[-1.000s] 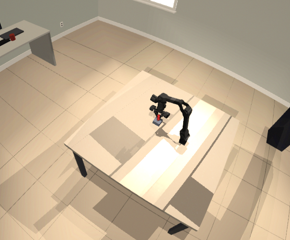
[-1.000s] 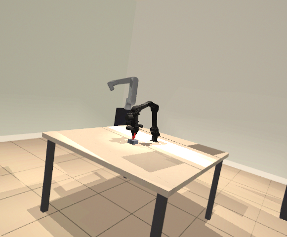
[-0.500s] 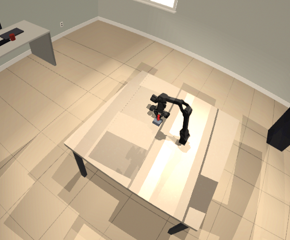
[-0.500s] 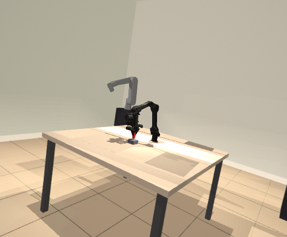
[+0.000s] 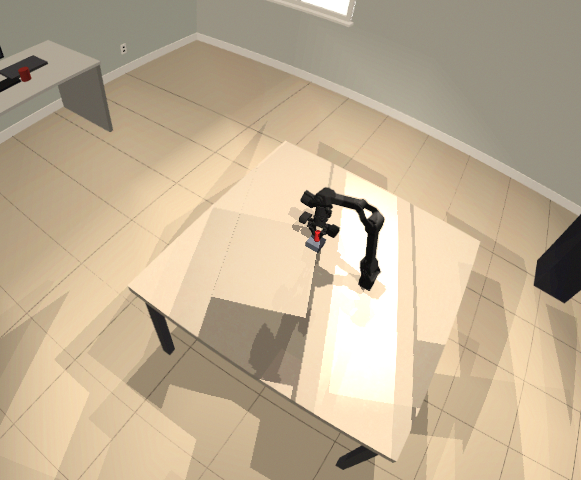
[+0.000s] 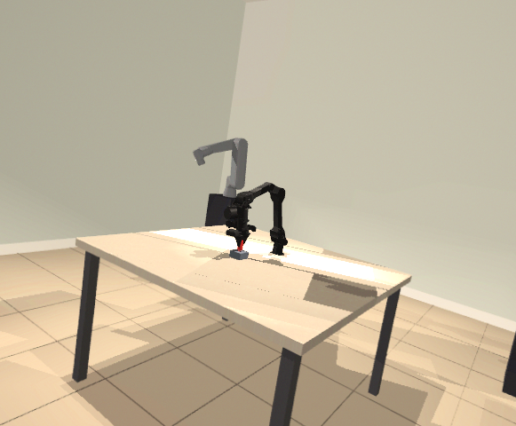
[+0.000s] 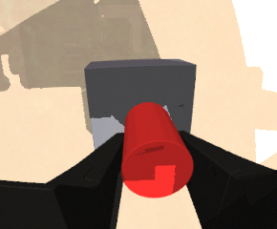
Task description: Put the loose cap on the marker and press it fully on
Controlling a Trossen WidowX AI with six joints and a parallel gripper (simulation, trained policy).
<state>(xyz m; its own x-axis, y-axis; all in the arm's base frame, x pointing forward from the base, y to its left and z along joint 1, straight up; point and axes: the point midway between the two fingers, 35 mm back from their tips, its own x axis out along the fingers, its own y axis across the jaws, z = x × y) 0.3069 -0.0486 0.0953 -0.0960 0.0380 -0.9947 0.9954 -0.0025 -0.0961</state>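
My gripper tip is now 10 mm below the red cap. Round my gripper tip: grey holder block (40 mm below).
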